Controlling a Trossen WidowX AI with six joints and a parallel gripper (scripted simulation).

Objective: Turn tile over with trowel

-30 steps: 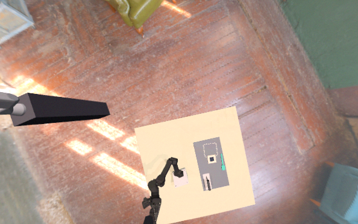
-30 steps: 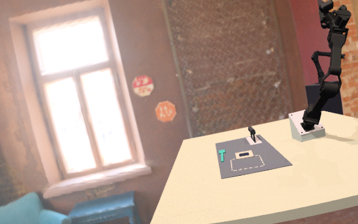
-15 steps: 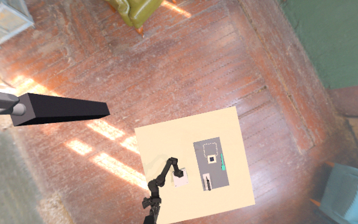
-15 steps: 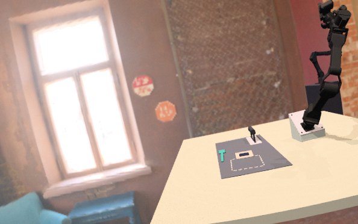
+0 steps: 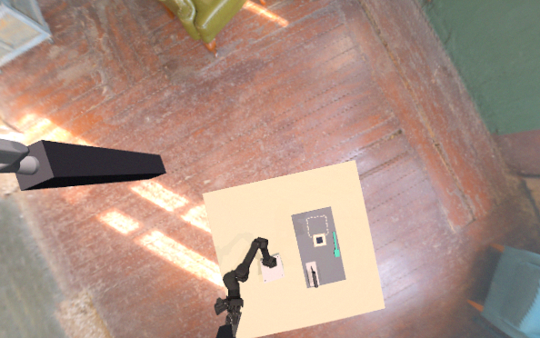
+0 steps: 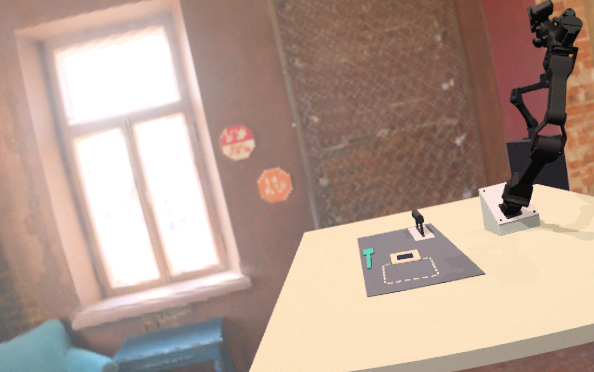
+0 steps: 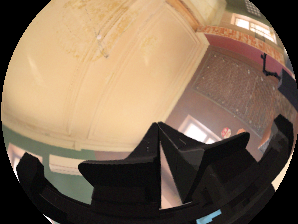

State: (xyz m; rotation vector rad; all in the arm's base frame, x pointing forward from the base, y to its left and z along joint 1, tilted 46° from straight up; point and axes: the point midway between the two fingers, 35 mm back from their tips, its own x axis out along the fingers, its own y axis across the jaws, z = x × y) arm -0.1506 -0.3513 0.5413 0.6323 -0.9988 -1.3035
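The trowel is 700 mm below my gripper tip, 390 mm to the right of it and 390 mm ahead of it. Round my gripper tip: teal t-shaped piece (740 mm below, 660 mm ahead, 220 mm to the right); cream tile (740 mm below, 550 mm ahead, 120 mm to the right); grey mat (760 mm below, 520 mm ahead, 180 mm to the right).
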